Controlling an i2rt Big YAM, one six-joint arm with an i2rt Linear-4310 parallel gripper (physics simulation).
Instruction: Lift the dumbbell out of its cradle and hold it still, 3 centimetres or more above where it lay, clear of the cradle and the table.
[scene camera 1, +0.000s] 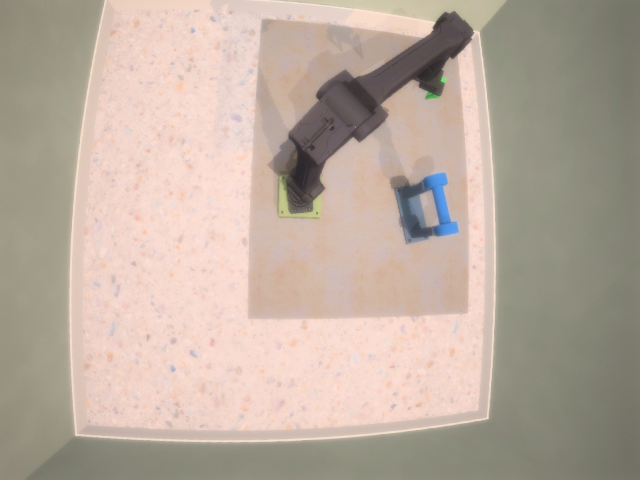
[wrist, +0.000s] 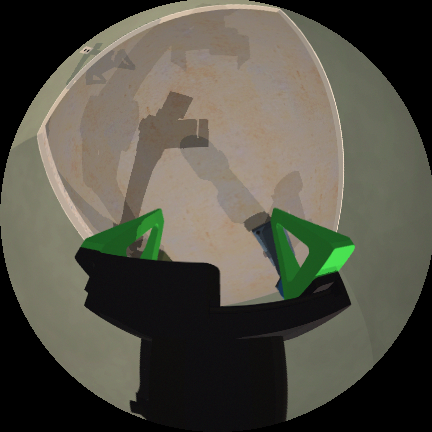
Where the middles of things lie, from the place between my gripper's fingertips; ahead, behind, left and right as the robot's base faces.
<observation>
The blue dumbbell (scene camera 1: 435, 182) is 37 cm to the right of my hand, 6 cm ahead of it and 4 cm below it. Round my hand: cradle (scene camera 1: 408, 198) 37 cm to the right, 15 cm below, 6 cm ahead.
</observation>
